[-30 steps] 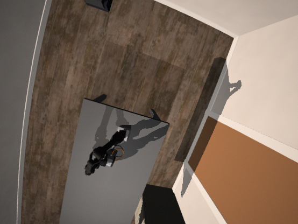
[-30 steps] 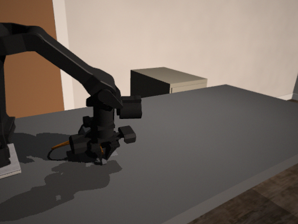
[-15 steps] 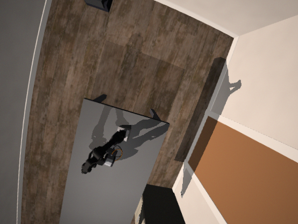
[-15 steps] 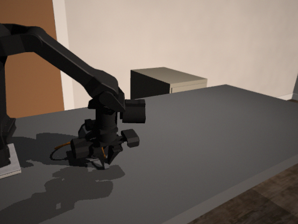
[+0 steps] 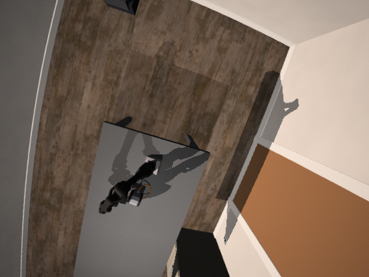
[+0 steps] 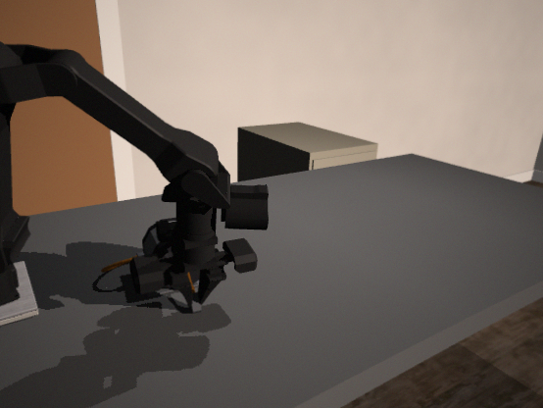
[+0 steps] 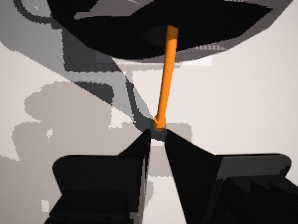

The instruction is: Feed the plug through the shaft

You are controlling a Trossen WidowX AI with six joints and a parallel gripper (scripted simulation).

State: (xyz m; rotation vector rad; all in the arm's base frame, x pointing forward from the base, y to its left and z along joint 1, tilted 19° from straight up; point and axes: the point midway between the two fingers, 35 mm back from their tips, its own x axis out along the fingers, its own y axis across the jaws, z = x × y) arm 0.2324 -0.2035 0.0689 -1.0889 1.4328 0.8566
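Right now my hand is 3 cm above the grey plug and 1 cm to the right of it. Round my hand: thin grey plate (12 cm to the left, 4 cm below, 4 cm ahead).
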